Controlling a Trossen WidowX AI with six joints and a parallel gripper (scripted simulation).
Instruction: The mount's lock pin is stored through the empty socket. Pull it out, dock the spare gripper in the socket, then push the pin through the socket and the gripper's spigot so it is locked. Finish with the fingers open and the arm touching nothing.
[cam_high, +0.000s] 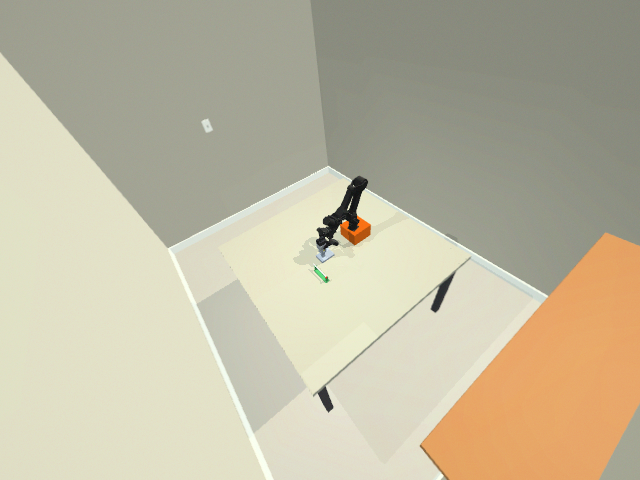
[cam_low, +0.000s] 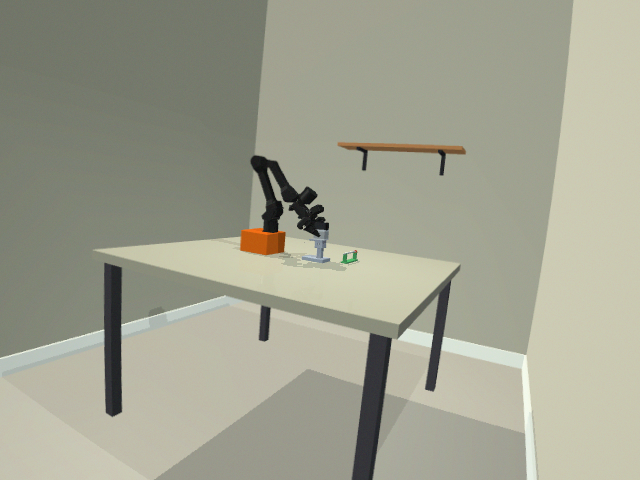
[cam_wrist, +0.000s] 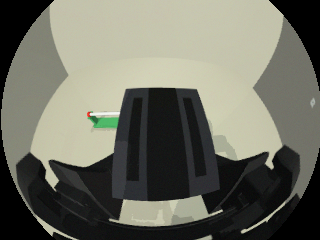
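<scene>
Now: gripper tip 1 cm past the spare gripper and 1 cm below it. Also, from my gripper tip: grey mount 2 cm behind, 1 cm to the left, 7 cm below.
</scene>
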